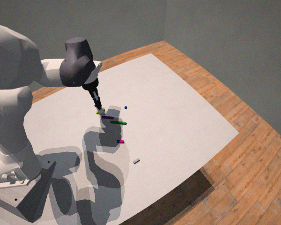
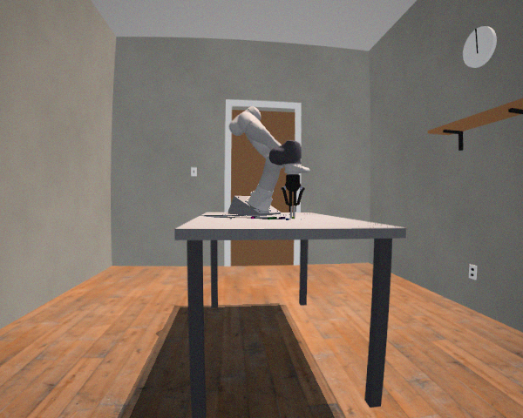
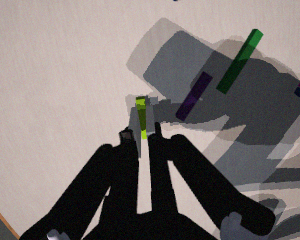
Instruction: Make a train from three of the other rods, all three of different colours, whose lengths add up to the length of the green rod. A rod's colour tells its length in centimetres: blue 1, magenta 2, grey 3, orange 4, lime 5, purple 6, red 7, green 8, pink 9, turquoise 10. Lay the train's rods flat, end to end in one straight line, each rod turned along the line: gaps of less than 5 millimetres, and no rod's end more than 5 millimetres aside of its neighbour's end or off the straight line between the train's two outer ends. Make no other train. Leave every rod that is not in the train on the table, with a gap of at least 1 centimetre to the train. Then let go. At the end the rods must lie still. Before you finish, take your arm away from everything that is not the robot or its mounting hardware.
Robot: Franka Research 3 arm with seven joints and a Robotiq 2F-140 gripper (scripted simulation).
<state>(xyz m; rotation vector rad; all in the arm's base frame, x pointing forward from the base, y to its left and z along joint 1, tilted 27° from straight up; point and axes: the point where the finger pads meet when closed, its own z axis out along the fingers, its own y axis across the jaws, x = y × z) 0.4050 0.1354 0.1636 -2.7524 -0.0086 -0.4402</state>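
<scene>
Now: the magenta rod 30 mm ahead of my hand, 220 mm to the right of it and 30 mm below it. Also, from my hand: lime rod 30 mm below; then green rod 60 mm ahead, 110 mm to the right, 30 mm below; then purple rod 20 mm ahead, 60 mm to the right, 30 mm below.
</scene>
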